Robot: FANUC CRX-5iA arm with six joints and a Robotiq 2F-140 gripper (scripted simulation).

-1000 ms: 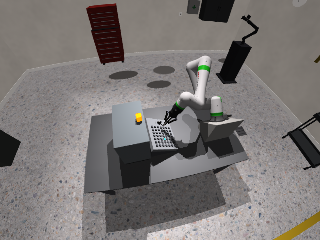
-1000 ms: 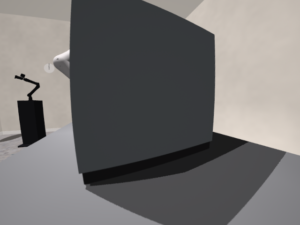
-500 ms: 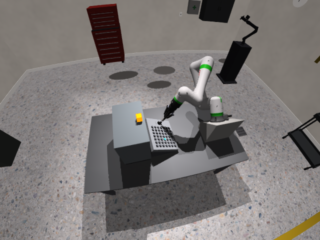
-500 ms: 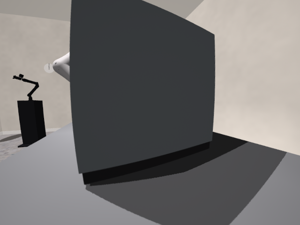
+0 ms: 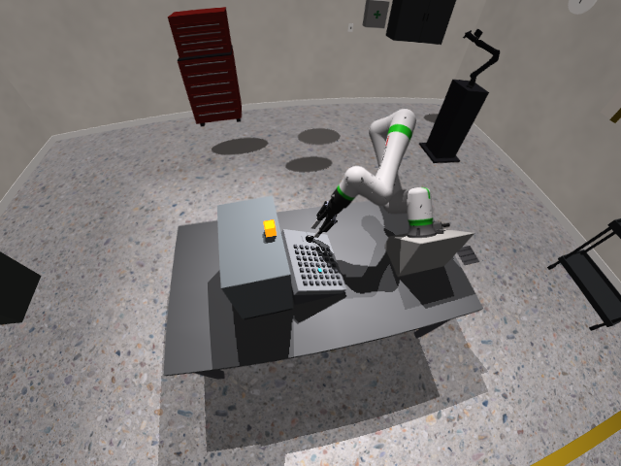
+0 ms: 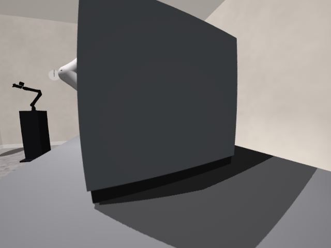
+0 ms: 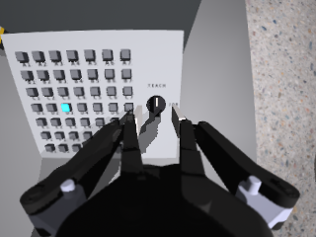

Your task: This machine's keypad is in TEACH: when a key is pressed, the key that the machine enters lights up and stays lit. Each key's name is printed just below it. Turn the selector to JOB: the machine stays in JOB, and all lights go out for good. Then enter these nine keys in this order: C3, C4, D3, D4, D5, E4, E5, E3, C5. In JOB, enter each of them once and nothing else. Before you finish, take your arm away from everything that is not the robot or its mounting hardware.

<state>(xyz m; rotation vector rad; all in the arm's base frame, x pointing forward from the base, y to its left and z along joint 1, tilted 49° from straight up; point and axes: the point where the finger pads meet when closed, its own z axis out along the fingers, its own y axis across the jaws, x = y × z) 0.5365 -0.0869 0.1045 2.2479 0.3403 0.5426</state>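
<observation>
Right now my hand is 40 mm short of the black selector knob and 70 mm above it. The rest, counted from my hand: key 20 mm ahead, 200 mm to the left, 80 mm below; then white keypad panel 50 mm ahead, 120 mm to the left, 110 mm below.
</observation>
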